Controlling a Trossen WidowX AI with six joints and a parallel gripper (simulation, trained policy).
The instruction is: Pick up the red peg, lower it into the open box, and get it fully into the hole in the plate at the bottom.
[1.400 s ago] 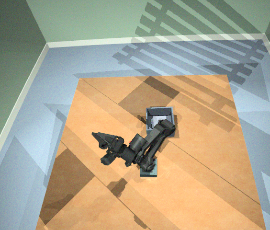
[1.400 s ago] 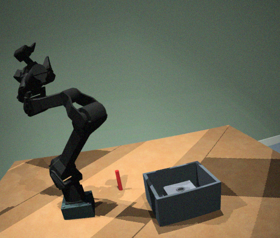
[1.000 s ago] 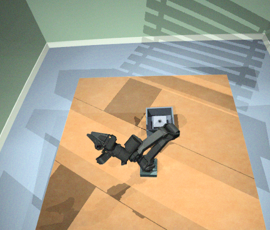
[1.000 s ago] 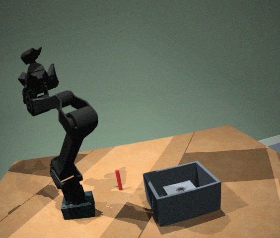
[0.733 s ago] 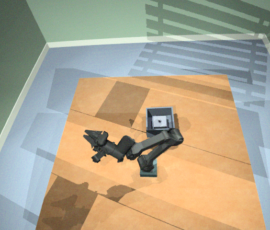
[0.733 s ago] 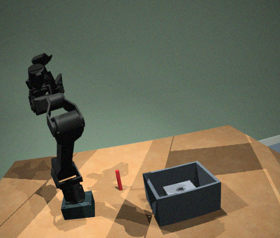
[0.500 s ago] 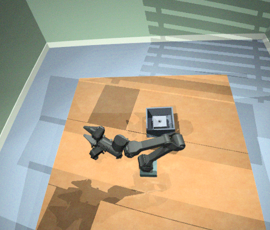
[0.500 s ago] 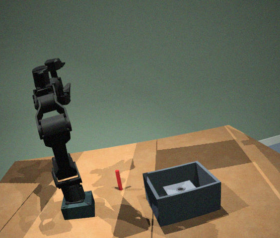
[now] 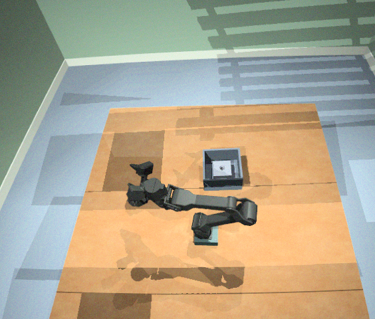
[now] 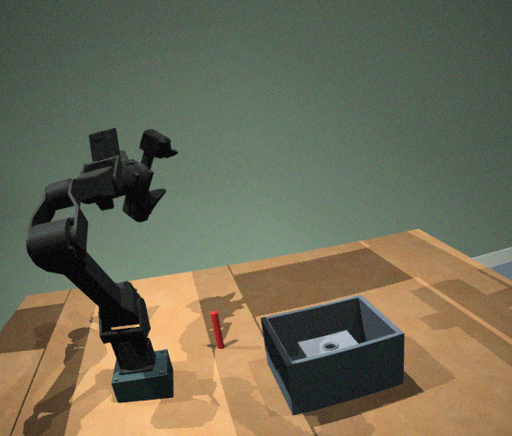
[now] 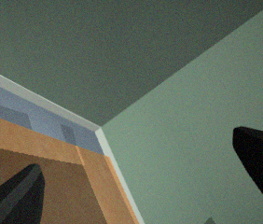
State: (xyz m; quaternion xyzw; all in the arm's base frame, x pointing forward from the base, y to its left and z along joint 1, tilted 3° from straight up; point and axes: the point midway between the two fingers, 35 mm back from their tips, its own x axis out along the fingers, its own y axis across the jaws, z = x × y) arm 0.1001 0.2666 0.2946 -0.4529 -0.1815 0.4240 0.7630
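My gripper tip is now 50 mm short of the red peg, 170 mm to the left of it and 300 mm above it. Round my gripper tip: blue-grey box 230 mm ahead, 360 mm to the right, 320 mm below; grey plate 230 mm ahead, 360 mm to the right, 300 mm below.
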